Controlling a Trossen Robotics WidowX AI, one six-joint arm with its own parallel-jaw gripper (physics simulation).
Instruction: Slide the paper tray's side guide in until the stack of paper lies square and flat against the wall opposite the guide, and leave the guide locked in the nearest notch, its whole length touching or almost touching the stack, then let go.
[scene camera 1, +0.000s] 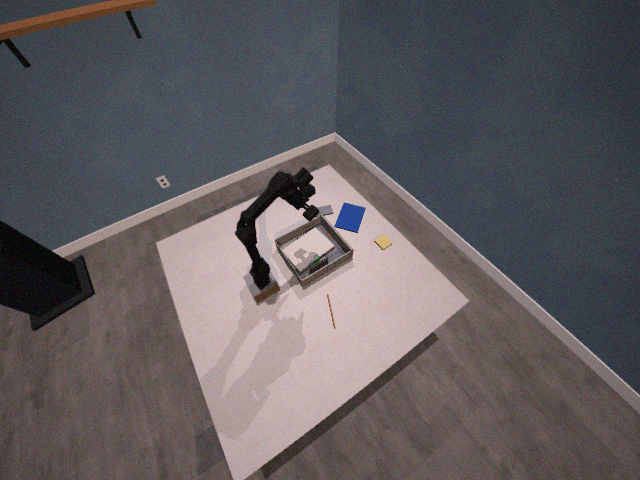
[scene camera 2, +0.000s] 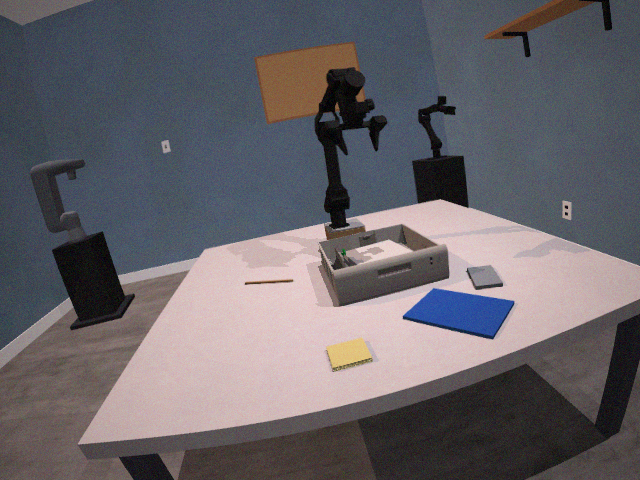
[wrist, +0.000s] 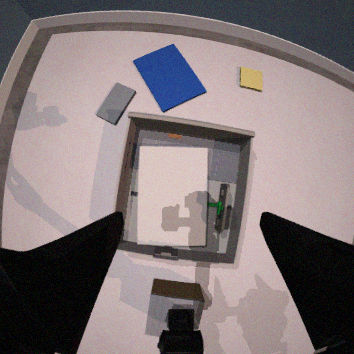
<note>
The gripper (scene camera 2: 362, 152) is open and holds nothing. The table carries a blue book (scene camera 2: 482, 316), a small grey block (wrist: 112, 107) and a yellow note pad (scene camera 2: 352, 353). Further things: a white paper stack (scene camera 1: 302, 253).
The white paper stack also shows in scene camera 2 (scene camera 2: 388, 248) and in the wrist view (wrist: 172, 181). The blue book also shows in the wrist view (wrist: 170, 79). The gripper shows as well in the wrist view (wrist: 192, 219).
</note>
